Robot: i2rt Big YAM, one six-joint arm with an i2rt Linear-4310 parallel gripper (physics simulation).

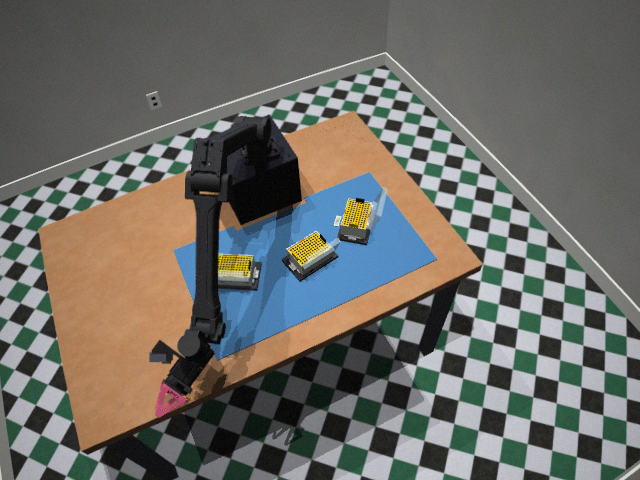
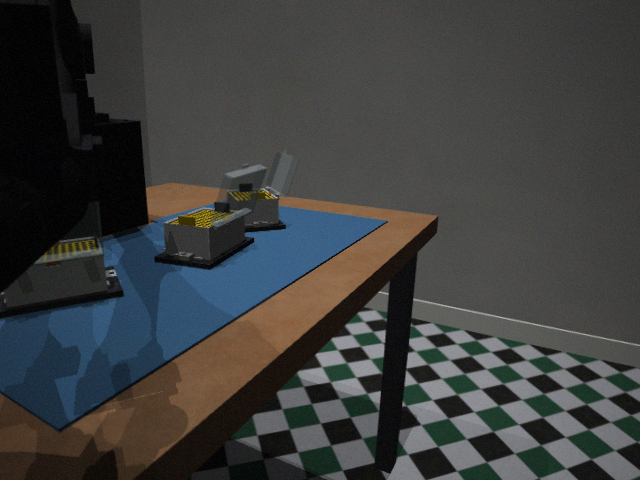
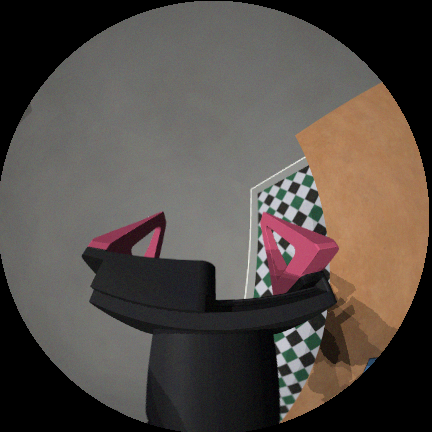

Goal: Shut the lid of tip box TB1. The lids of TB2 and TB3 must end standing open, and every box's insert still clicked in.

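Where they show: gripper, fingertip midpoint: (image 1: pixel 157 413) (image 3: pixel 212 216); arm's base, link origin: (image 1: pixel 260 152).
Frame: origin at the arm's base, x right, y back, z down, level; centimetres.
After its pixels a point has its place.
Three tip boxes stand on the blue mat (image 1: pixel 330 294) {x -9.4, y -47.0, z 21.4 cm} (image 2: pixel 289 248) {x -17.4, y -41.8, z 21.4 cm}; no label is readable, so I cannot tell which is TB1. The left box (image 1: pixel 236 279) {x 17.6, y -38.7, z 11.9 cm} (image 2: pixel 67 281) {x 18.1, y -35.2, z 18.5 cm} is partly hidden by the arm. The middle box (image 1: pixel 310 258) {x -5.2, y -41.4, z 7.2 cm} (image 2: pixel 188 240) {x -1.5, y -34.3, z 17.8 cm} stands at an angle. The far right box (image 1: pixel 354 231) {x -23.7, y -28.6, z 17.5 cm} (image 2: pixel 266 210) {x -24.7, y -29.2, z 17.7 cm} has its clear lid (image 1: pixel 379 204) {x -32.0, y -28.4, z 6.9 cm} (image 2: pixel 283 173) {x -32.8, y -26.6, z 11.2 cm} standing open. The left and middle boxes also show open tops, and yellow inserts sit in all three. My gripper (image 1: pixel 161 409) {x 44.5, y -75.7, z 5.1 cm} (image 3: pixel 212 216) {x 44.5, y -75.7, z 5.1 cm} is open and empty, above the table's front left edge, away from the boxes.
The wooden table (image 1: pixel 118 310) {x 57.6, y -32.1, z 21.7 cm} (image 2: pixel 310 315) {x 0.2, y -60.5, z 21.7 cm} (image 3: pixel 370 190) {x 52.2, y -61.6, z 21.7 cm} bears the mat. A black block (image 1: pixel 268 186) {x 0.1, y -8.4, z 8.0 cm} (image 2: pixel 124 175) {x -6.2, y -7.3, z 10.5 cm} stands behind the mat under the arm's base. The arm (image 1: pixel 206 248) {x 21.7, y -46.8, z -17.2 cm} reaches over the left box. The checkered floor (image 1: pixel 491 361) lies beyond the table edge.
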